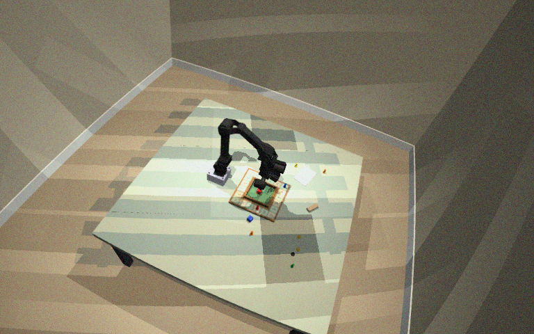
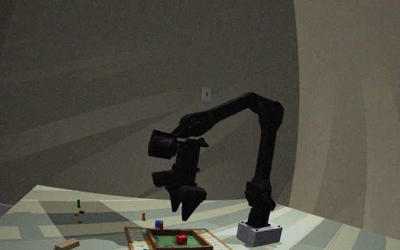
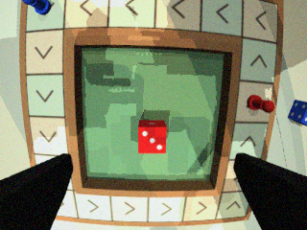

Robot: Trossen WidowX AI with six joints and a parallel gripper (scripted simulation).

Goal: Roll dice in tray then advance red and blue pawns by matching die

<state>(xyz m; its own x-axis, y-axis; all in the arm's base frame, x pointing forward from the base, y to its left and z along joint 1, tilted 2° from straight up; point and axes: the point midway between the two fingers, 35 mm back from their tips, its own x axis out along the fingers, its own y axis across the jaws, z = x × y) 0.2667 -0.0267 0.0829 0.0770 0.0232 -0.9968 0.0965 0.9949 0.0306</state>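
Now: the red pawn 11 cm to the right of my gripper tip, 8 cm below it and 1 cm ahead of it. Also, from my gripper tip: blue pawn (13 cm ahead, 10 cm to the left, 8 cm below); then green tray (10 cm below); then wooden block (32 cm ahead, 10 cm below, 2 cm to the left).
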